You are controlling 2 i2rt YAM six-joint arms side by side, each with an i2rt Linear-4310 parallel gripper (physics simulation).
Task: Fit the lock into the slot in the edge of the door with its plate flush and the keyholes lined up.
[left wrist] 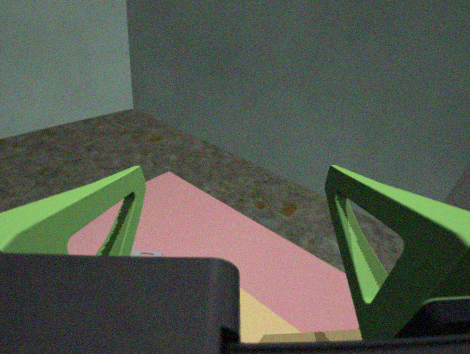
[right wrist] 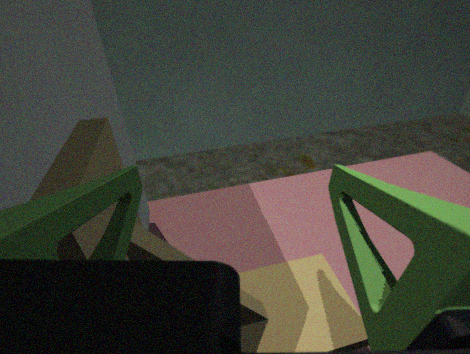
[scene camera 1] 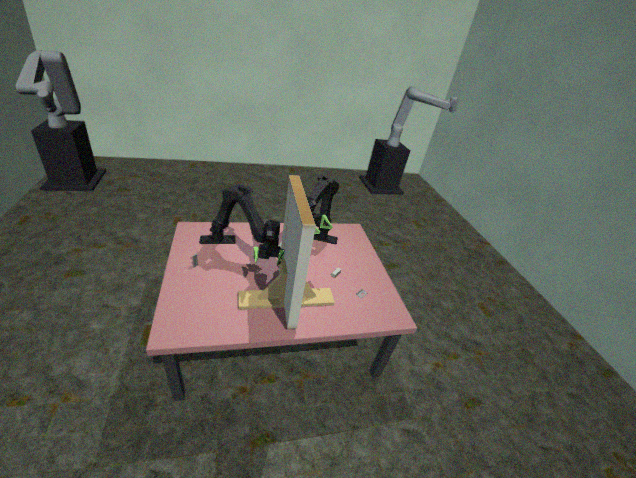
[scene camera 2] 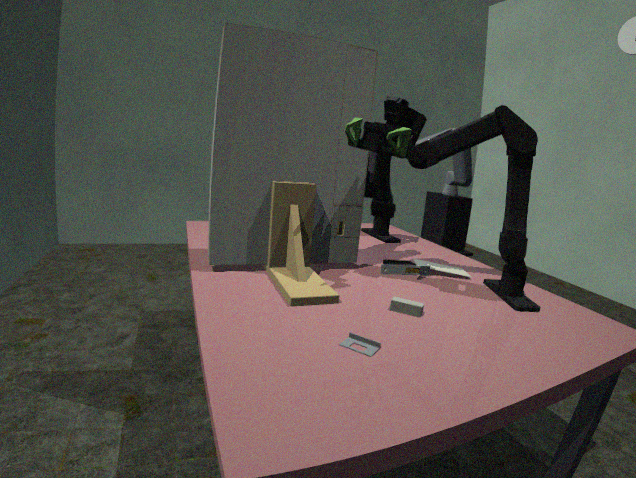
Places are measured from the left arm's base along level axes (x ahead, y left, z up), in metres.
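Where they show: left gripper, fingertip midpoint: (left wrist: 235, 176) (scene camera 1: 326, 230) (scene camera 2: 366, 131); right gripper, fingertip midpoint: (right wrist: 235, 176) (scene camera 1: 266, 263); left arm's base, link origin: (scene camera 1: 321, 238) (scene camera 2: 509, 295); right arm's base, link origin: (scene camera 1: 218, 240) (scene camera 2: 379, 236).
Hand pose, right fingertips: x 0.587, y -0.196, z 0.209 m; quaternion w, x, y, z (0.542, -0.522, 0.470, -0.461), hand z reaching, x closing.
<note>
Each offset is from my right fingertips to the top centre of the thing.
The door {dx -0.014, dy +0.111, dz +0.361 m} (scene camera 1: 299, 277) (scene camera 2: 287, 102) (right wrist: 45, 60) stands upright, with a keyhole (scene camera 2: 340, 228) low on its face near the robot-side edge. The slot in that edge is hidden. A grey metal piece with a brass-coloured part, apparently the lock {dx -0.326, dy +0.041, dz -0.182 m} (scene camera 2: 398, 267), lies on the table near the left arm's base, a long pale strip beside it; the door hides it in scene camera 1. My left gripper (scene camera 1: 321, 226) (scene camera 2: 376, 136) (left wrist: 235, 176) is open and empty, high beside the door's upper part. My right gripper (scene camera 1: 267, 260) (right wrist: 235, 176) is open and empty, on the door's other side.
A yellow stand (scene camera 1: 321, 296) (scene camera 2: 311, 291) (right wrist: 312, 320) holds the door. A small pale block {dx -0.280, dy +0.326, dz -0.187 m} (scene camera 1: 335, 272) (scene camera 2: 406, 306) and an angled metal plate {dx -0.171, dy +0.479, dz -0.199 m} (scene camera 1: 361, 293) (scene camera 2: 367, 350) (left wrist: 147, 253) lie right of the door in scene camera 1. A small grey piece {dx -0.088, dy -0.399, dz -0.133 m} (scene camera 1: 194, 260) is at the left.
</note>
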